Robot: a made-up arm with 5 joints.
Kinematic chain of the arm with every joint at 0, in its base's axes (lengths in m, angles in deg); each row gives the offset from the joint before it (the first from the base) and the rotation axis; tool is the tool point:
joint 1: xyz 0 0 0.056 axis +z
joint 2: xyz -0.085 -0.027 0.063 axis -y
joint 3: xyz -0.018 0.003 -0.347 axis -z
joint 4: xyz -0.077 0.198 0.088 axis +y
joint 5: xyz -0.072 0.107 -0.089 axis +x
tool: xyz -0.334 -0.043 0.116
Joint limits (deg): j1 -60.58..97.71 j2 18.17..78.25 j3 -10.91..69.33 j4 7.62..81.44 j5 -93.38..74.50
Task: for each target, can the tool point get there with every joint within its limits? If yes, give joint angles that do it. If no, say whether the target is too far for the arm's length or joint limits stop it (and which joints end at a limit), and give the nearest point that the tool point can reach.
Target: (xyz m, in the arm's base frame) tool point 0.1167 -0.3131 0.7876
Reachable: no: joint limits stop it (at a limit: joint 1, joint 2, joint 3, joint 4) | nearest point -0.1868 -0.1979 0.4210 | short by 0.490 m
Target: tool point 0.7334 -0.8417 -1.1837
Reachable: no: too far | nearest point -0.0042 -0.4254 -0.3975 | short by 1.156 m
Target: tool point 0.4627 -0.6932 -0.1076
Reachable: no: joint limits stop it (at a limit: joint 1, joint 2, joint 3, joint 5) | nearest point 0.0067 -0.5407 -0.1453 | short by 0.482 m
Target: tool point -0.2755 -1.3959 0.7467
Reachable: no: too far | nearest point -0.2676 -0.5232 0.0790 | short by 1.099 m
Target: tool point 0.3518 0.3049 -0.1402
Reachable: yes | joints -47.07 64.03 50.00 16.60 58.18
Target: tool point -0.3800 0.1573 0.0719
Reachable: yes | joints 47.68 63.57 56.61 52.31 54.30
